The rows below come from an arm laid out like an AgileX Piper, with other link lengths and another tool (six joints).
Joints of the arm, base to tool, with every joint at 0 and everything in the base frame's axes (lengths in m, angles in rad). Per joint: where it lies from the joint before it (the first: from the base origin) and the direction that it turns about. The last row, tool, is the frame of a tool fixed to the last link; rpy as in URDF.
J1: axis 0 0 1 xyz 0 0 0.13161
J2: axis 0 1 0 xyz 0 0 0
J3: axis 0 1 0 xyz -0.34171 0 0.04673
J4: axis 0.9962 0 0.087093 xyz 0.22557 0 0.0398
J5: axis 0 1 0 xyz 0 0 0
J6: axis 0.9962 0 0.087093 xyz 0.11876 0 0.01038
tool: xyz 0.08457 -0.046 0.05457 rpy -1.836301 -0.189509 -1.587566
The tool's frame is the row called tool.
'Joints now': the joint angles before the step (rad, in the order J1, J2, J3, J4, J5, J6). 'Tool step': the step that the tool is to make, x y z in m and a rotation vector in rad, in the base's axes. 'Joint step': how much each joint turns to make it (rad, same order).
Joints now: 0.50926, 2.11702, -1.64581, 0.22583, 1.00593, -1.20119
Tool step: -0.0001, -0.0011, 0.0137, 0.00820, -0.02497, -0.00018
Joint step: 0.00007, -0.02609, -0.00015, -0.00591, -0.00003, 0.00248
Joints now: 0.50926, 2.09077, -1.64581, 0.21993, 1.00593, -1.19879
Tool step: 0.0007, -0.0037, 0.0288, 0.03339, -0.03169, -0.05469
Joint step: -0.00001, -0.05441, -0.00025, -0.00001, 0.00013, 0.05737
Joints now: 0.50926, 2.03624, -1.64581, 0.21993, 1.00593, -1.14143
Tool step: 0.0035, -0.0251, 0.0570, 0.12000, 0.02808, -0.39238
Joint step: 0.01549, -0.11851, -0.00013, -0.02440, 0.00450, 0.44509
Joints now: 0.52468, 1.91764, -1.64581, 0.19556, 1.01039, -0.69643
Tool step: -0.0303, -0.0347, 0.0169, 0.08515, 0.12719, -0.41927
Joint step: 0.05044, -0.11055, 0.06949, -0.06094, 0.03122, 0.52893
